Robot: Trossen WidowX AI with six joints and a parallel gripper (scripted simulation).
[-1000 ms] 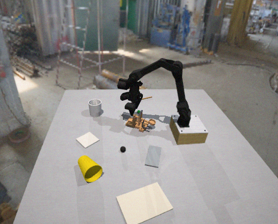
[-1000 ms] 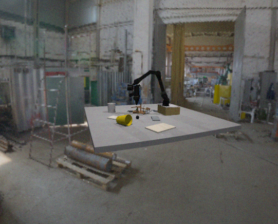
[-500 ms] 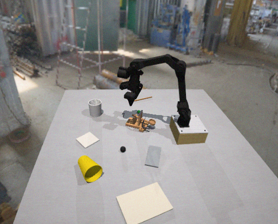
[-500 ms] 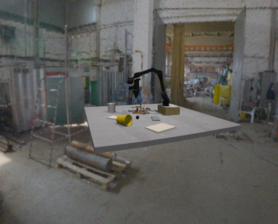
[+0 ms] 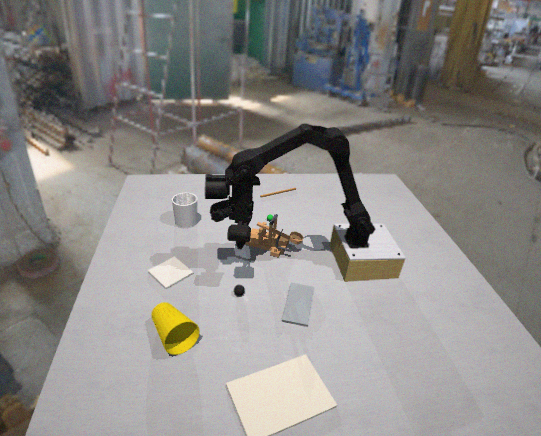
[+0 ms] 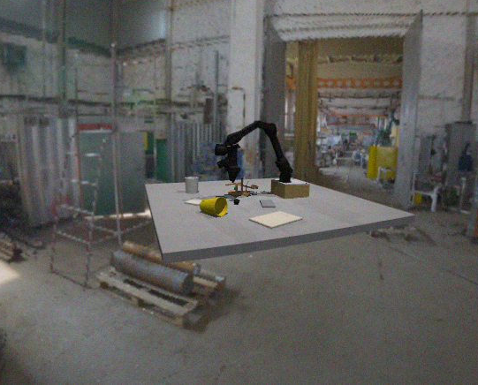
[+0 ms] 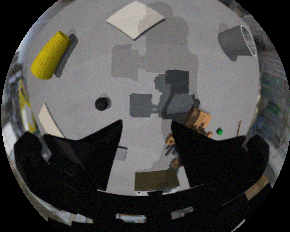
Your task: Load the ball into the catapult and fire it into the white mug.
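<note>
The black ball is 1 cm ahead of my gripper tip, 11 cm to the left of it and 9 cm below it. From my gripper tip the other things lie so: wooden catapult: 13 cm behind, 10 cm to the right, 6 cm below; grey tile: 16 cm behind, 16 cm to the left, 11 cm below; white tile: 22 cm ahead, 1 cm to the left, 11 cm below.
</note>
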